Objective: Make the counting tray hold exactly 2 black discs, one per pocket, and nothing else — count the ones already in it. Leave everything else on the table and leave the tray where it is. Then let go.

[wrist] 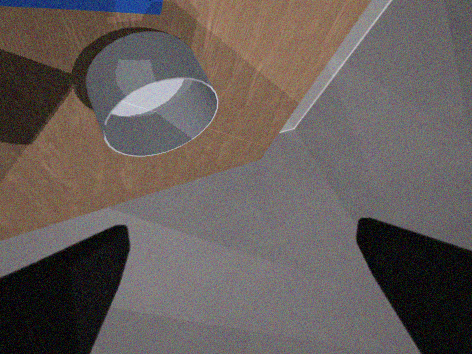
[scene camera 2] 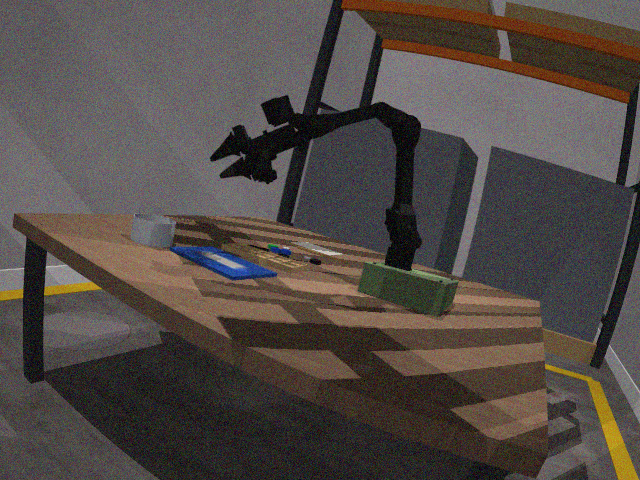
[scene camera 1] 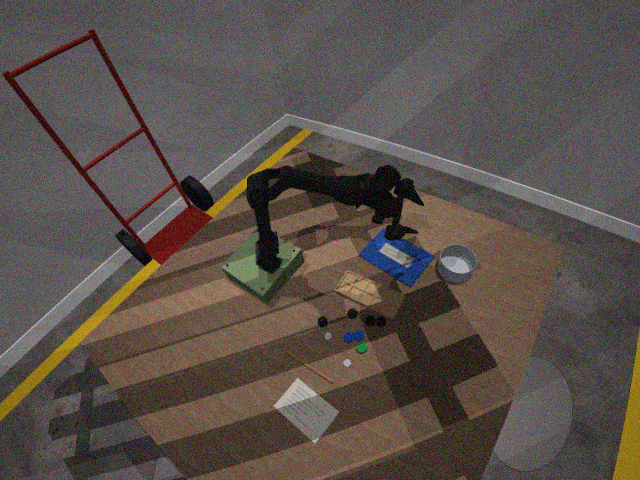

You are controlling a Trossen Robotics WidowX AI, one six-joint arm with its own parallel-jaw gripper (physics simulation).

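The tan counting tray lies flat on the table, its right part in shadow in scene camera 1. No disc shows in its lit pockets; the shadowed pockets are hard to read. Several black discs lie outside it along its near side: one at the left, one near the middle, and two close together, a left one and a right one. My gripper is open and empty, high above the table on the blue booklet's side of the tray. The tray does not show in the wrist view.
A blue booklet and a grey cup stand beyond the tray. Two blue discs, a green disc, two white discs, a thin stick and paper lie nearer.
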